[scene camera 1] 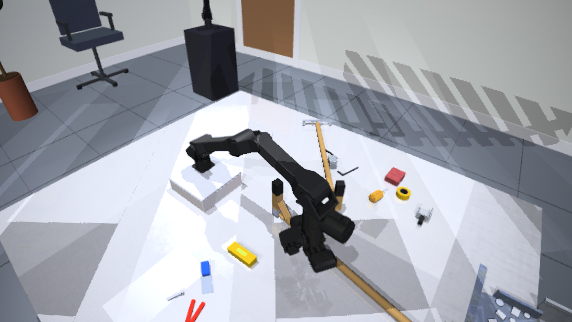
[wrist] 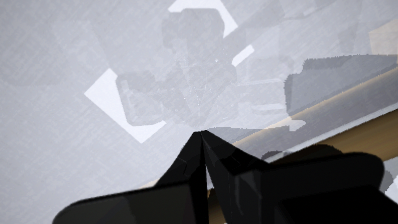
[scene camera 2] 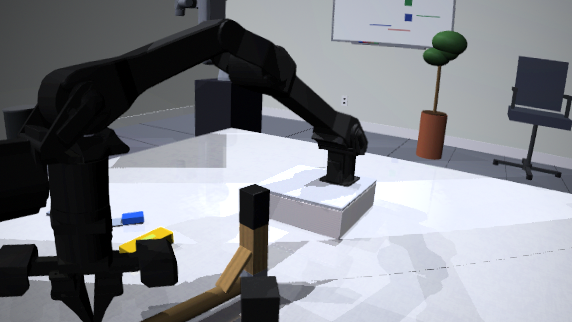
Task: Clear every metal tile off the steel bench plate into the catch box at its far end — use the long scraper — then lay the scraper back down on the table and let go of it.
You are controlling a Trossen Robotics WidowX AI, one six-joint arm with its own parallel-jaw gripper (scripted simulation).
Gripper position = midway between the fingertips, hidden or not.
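Note:
My gripper [scene camera 1: 310, 260], which appears in the wrist view as well [wrist: 200, 137], is shut and holds nothing. There is also a wooden scraper [scene camera 1: 340, 186] here, and with it in the scene a steel bench plate [scene camera 1: 496, 254].

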